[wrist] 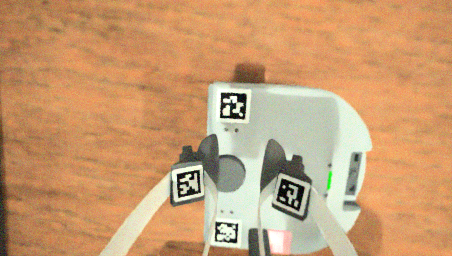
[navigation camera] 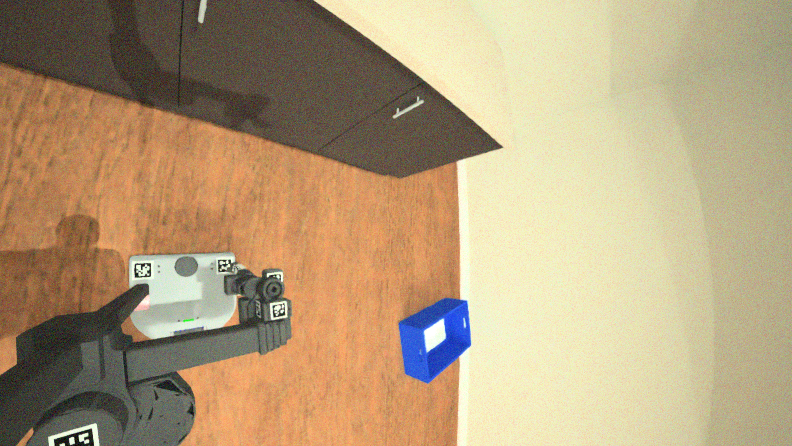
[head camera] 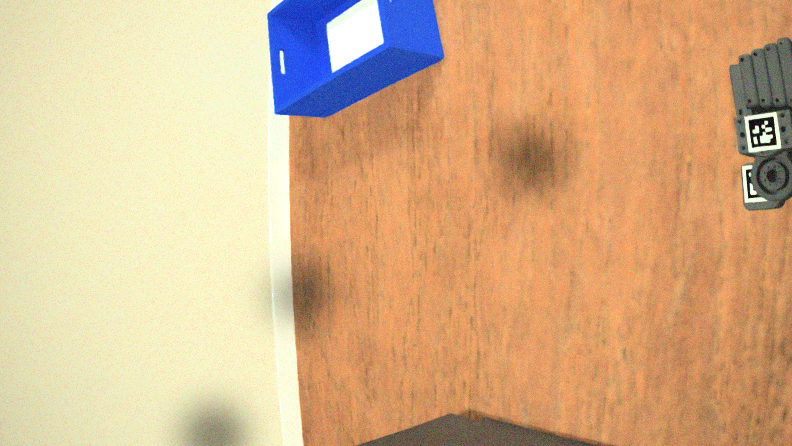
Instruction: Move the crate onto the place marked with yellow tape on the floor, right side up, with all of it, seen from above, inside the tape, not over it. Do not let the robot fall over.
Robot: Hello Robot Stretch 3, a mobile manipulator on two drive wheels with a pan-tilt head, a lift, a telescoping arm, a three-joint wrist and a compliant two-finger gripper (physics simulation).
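Places are measured from the robot's base along level axes (x up, y right, z ahead), in metres.
Pixels of known places: robot's base at its link origin: (navigation camera: 186,265).
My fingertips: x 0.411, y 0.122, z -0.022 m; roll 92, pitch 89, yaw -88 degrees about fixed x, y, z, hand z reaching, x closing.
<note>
For each thing: its top centre in the pictures, then the offset to it from my fingertips. "*": a spot on its surface instead.
- blue crate at its top centre: (head camera: 318,26) (navigation camera: 449,338) dx -0.191, dy +1.388, dz -0.650 m
- white baseboard at a spot on its surface: (head camera: 281,221) * dx -0.372, dy +1.953, dz -0.070 m
The blue crate (head camera: 365,83) (navigation camera: 412,346) stands on the floor close to the wall, open side up, turned at an angle to the wall. A white rectangle shows inside it, and slots show in its end walls. Its far part is cut off by the top edge of the head view. My gripper (wrist: 241,155) is open and empty, pointing down above my own base, with its fingertips apart. It is well away from the crate, which is on the wall side of it in the navigation view. The yellow tape does not show in these views.
My base (navigation camera: 182,293) (wrist: 300,115) is below the retracted arm (navigation camera: 193,352). A dark cabinet (navigation camera: 249,72) (head camera: 454,434) with bar handles runs along one side and ends near the wall. A white baseboard (head camera: 281,221) (navigation camera: 463,249) runs along the wall beside the crate.
</note>
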